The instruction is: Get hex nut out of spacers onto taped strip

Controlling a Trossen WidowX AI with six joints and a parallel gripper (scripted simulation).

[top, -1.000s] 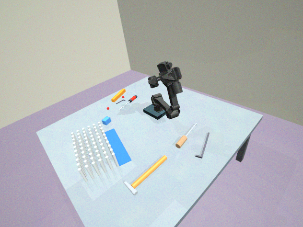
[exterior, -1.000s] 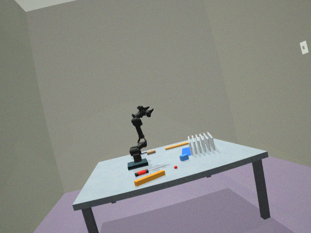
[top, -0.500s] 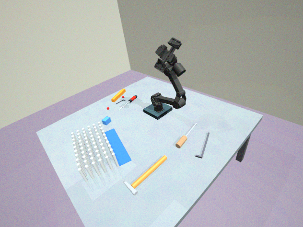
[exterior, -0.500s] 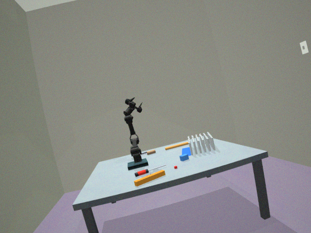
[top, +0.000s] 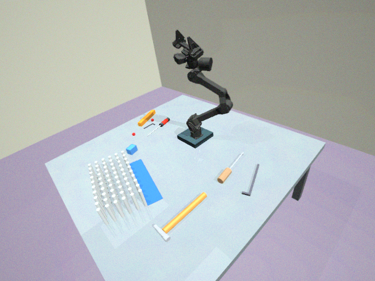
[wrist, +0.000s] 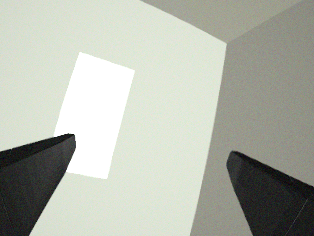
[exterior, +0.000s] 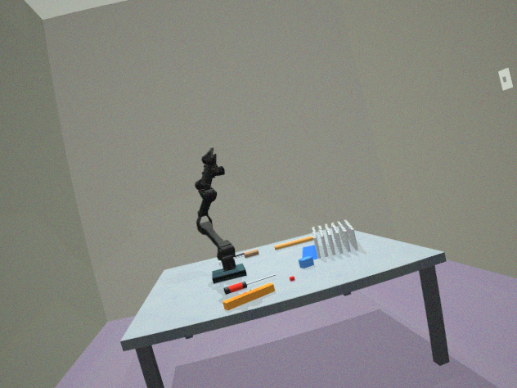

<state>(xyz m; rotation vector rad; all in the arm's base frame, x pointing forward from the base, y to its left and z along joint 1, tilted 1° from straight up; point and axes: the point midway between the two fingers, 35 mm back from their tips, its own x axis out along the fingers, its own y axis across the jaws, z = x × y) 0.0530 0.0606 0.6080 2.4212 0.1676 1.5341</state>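
The thin-rod tool lies 66 cm below my gripper tip, 28 cm to the left of it and 3 cm behind it. From my gripper tip the other things lie so: hex key: 67 cm below, 48 cm to the right, 6 cm ahead; then blue taped strip: 67 cm below, 39 cm ahead; then blue block: 65 cm below, 32 cm ahead, 28 cm to the right.
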